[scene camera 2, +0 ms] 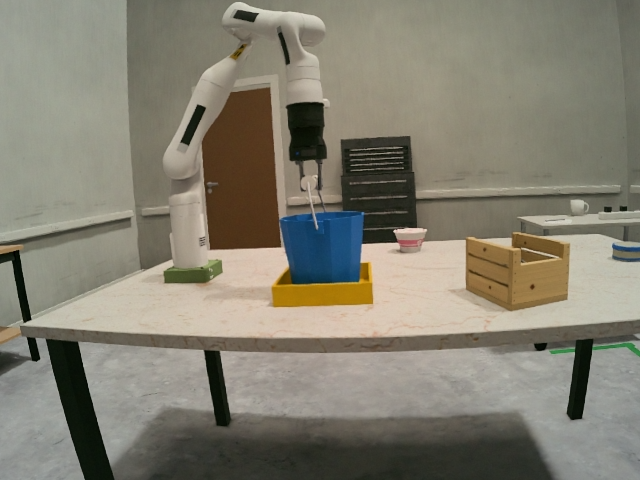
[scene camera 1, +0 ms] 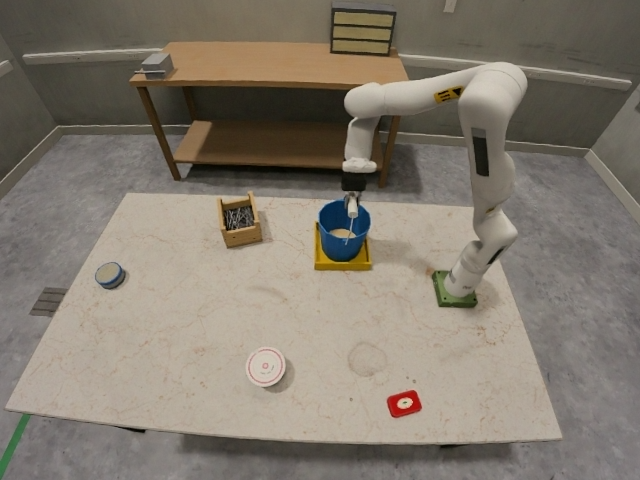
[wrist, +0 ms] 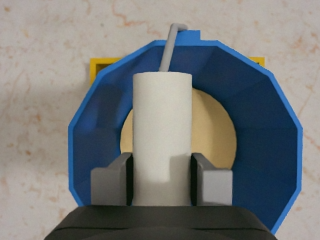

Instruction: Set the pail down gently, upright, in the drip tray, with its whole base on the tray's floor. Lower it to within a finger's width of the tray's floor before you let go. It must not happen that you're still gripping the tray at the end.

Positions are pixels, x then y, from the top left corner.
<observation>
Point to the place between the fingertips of the gripper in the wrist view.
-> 161, 171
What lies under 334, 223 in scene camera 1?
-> A blue pail.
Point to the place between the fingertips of the gripper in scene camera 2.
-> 312, 191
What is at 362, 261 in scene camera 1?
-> A yellow drip tray.
</observation>
